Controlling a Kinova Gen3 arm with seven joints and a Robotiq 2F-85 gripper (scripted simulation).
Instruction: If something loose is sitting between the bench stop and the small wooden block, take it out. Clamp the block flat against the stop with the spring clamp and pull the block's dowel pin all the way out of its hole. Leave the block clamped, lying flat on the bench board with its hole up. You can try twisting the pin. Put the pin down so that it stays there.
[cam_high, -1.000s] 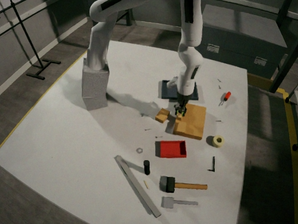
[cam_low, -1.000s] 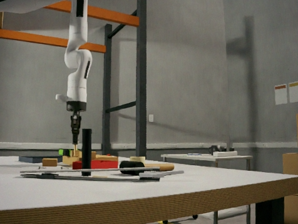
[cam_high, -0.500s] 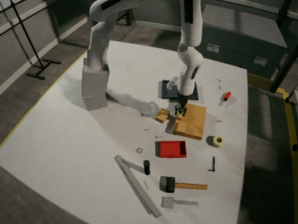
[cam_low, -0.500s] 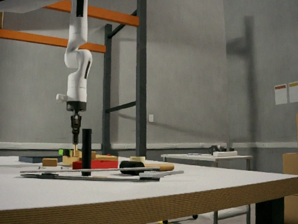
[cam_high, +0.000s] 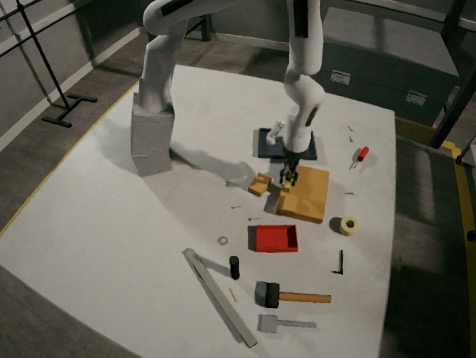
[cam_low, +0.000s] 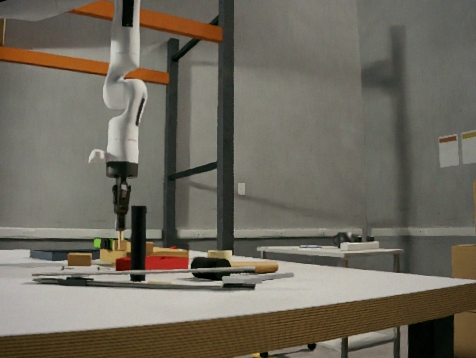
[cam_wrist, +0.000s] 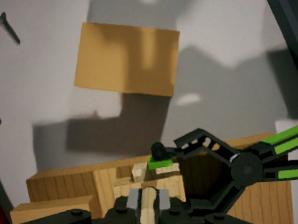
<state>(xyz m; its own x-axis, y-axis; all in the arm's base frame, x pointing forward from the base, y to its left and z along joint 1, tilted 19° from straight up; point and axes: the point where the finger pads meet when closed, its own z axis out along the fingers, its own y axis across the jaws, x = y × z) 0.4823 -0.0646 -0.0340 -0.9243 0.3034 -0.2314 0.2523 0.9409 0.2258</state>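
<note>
My hand is 20 mm above the dowel pin. Also, from my hand: pale wooden block: 50 mm below; wooden bench board: 70 mm below, 60 mm ahead; tan wooden block: 90 mm behind, 80 mm below, 10 mm to the left.
</note>
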